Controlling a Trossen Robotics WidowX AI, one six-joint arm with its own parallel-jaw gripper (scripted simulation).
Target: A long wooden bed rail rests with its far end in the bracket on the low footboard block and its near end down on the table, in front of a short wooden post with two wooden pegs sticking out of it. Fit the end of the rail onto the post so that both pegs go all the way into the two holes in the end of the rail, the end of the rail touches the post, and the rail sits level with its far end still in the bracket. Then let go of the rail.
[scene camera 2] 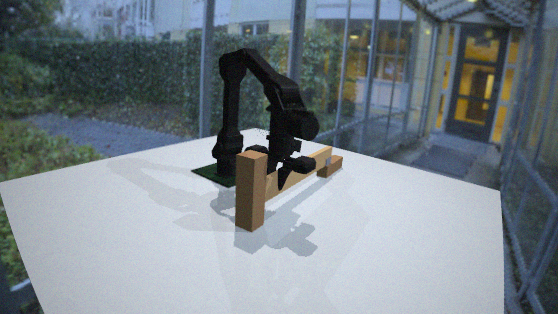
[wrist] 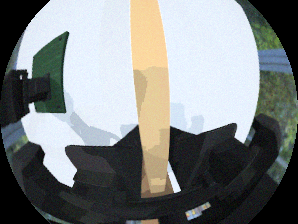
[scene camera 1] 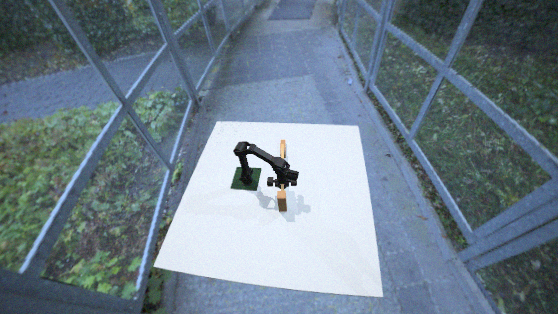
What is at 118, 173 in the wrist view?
My gripper.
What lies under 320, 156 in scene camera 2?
A wooden rail.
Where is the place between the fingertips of my gripper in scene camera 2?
276, 189
